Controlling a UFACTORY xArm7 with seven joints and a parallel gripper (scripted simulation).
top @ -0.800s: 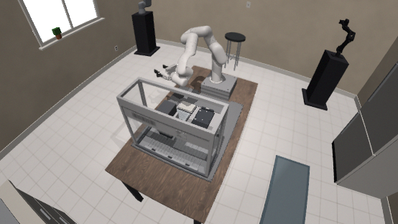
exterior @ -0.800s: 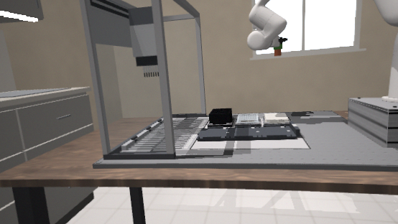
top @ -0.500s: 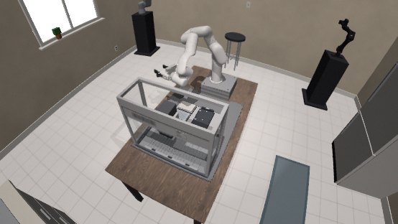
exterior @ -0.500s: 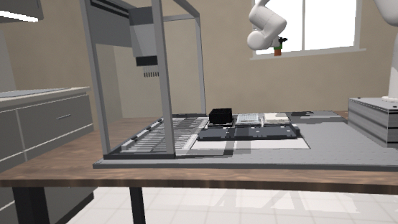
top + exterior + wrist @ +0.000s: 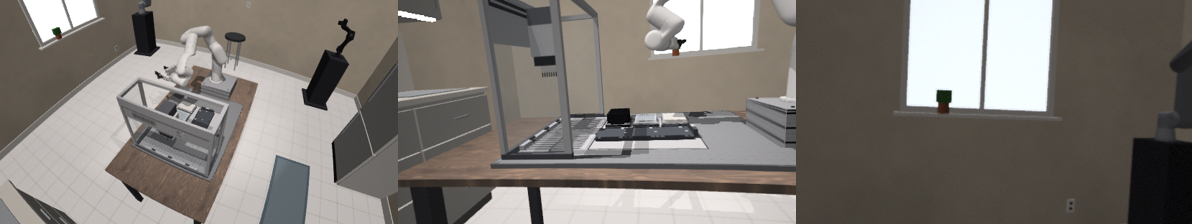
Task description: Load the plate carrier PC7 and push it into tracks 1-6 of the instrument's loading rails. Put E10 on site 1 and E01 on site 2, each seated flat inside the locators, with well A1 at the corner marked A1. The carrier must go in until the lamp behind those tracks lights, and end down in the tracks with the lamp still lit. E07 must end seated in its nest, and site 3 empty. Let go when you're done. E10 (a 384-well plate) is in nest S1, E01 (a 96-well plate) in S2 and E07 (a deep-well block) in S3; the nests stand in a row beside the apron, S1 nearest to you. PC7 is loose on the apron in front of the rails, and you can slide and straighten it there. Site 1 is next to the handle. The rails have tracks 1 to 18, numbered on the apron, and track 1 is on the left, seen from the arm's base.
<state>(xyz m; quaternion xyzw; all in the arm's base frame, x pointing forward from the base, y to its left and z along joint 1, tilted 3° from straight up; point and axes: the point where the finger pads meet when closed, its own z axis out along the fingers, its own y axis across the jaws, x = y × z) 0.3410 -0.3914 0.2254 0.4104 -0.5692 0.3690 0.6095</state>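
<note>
The white 96-well plate E01 lies 15 cm ahead of my hand, 22 cm to the left of it and 30 cm below it. From my hand the other things lie so: black deep-well block E07 (25 cm ahead, 21 cm to the left, 28 cm below); nest S2 (15 cm ahead, 22 cm to the left, 31 cm below); nest S1 (4 cm ahead, 24 cm to the left, 31 cm below).
</note>
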